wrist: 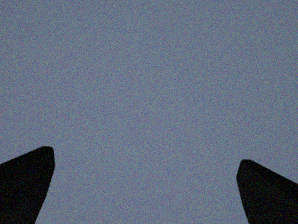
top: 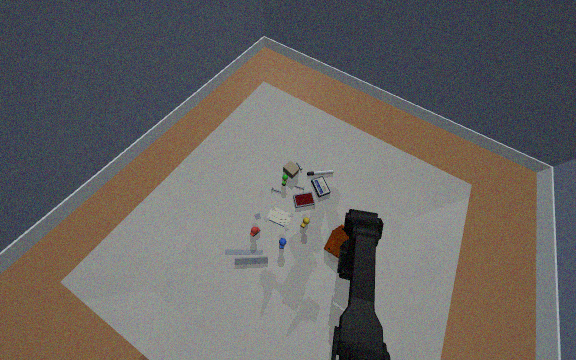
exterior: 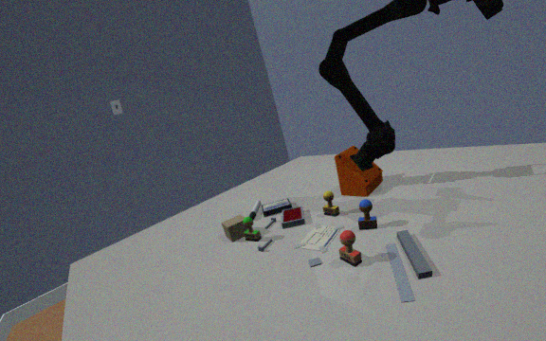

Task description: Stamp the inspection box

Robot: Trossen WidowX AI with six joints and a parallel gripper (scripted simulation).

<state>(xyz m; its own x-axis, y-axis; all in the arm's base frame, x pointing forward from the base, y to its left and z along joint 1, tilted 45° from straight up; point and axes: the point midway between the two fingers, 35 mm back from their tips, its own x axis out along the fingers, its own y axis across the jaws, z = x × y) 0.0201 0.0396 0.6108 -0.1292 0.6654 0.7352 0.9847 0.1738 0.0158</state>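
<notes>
My gripper tip is 43 cm short of the green-knobbed PASS stamp, 58 cm to the left of it and 47 cm above it. Round my gripper tip: red stamp 37 cm ahead, 31 cm to the right, 47 cm below; blue stamp 26 cm ahead, 35 cm to the right, 47 cm below; yellow stamp 23 cm ahead, 48 cm to the right, 47 cm below.
</notes>
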